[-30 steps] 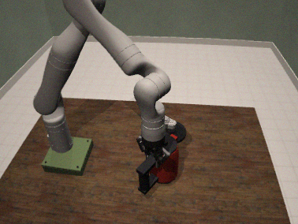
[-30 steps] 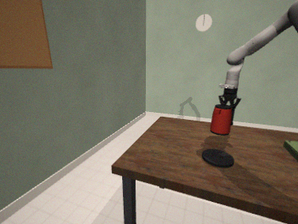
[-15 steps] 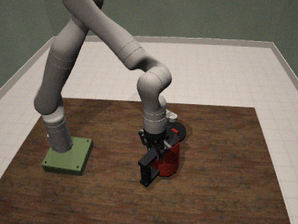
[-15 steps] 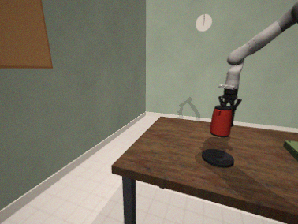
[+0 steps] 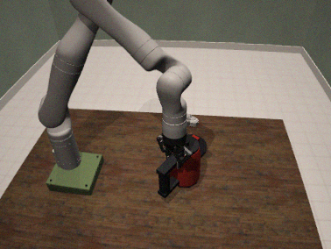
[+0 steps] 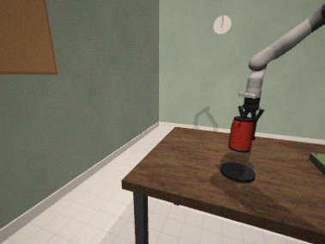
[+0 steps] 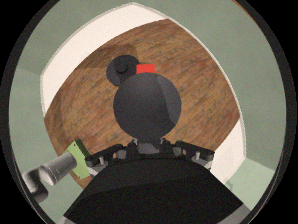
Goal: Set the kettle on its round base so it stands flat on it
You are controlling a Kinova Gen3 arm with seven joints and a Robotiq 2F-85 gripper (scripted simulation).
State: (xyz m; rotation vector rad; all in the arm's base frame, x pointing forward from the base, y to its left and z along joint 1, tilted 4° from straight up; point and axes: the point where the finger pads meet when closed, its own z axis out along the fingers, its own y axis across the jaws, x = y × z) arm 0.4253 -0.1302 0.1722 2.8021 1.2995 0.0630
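Now: hand 2 cm short of the red kettle, 2 cm to the right of it and 5 cm above it. The rest, counted from my hand: round base 8 cm ahead, 24 cm to the left, 18 cm below.
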